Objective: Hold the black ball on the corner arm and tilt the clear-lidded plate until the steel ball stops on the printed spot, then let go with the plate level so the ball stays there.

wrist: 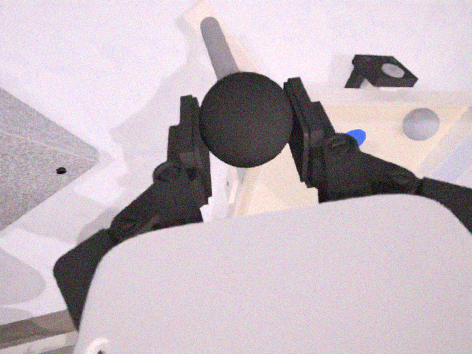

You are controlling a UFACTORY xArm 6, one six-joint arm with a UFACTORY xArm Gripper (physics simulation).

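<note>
The black ball (246, 119) sits between the two fingers of my gripper (242, 112), which is shut on it. A grey rod (217, 47) runs from behind the ball toward the top of the view. The cream plate (280, 185) lies beyond and right of the ball, partly hidden by the fingers and the gripper body. The blue printed spot (357, 137) shows on it just right of the right finger, its left part covered. The steel ball (421, 124) is on the plate to the right of the spot, apart from it, near the far right corner.
A black bracket with a round grey disc (385, 71) stands beyond the plate's far edge. A grey speckled block (40, 160) with a small dark hole is at the left. A brown and white edge (37, 330) shows at the bottom left.
</note>
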